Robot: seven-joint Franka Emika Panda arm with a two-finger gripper.
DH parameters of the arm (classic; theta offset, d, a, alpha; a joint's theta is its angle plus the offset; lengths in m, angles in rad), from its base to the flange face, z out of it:
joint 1: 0 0.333 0 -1.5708
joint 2: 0 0 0 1.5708
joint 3: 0 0.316 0.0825 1.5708
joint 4: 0 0 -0.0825 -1.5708
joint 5: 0 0.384 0 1.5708
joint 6: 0 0 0.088 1.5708
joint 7: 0 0.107 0 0
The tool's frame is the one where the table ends.
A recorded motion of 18 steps. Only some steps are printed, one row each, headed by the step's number.
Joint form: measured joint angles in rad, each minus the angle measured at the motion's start. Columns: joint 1, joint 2, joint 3, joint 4, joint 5, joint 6, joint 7.
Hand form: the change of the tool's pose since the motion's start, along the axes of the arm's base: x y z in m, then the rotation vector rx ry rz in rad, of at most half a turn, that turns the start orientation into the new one. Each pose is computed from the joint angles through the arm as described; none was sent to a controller.
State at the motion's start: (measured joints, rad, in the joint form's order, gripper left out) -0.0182 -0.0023 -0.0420 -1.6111 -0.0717 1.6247 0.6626
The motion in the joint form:
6: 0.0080 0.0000 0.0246 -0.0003 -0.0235 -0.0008 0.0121
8: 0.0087 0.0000 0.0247 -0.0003 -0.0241 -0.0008 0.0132
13: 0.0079 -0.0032 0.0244 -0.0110 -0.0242 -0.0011 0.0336
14: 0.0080 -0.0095 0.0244 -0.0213 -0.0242 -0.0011 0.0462
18: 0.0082 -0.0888 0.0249 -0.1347 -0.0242 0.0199 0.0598
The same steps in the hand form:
6: 0.0009 0.0158 0.0000 -0.0233 0.0011 0.0214
8: 0.0009 0.0162 0.0000 -0.0239 0.0010 0.0211
13: -0.0005 0.0156 -0.0033 -0.0235 0.0071 -0.0003
14: -0.0026 0.0157 -0.0047 -0.0232 0.0101 -0.0127
18: -0.0274 0.0166 -0.0139 -0.0215 0.0221 -0.0233

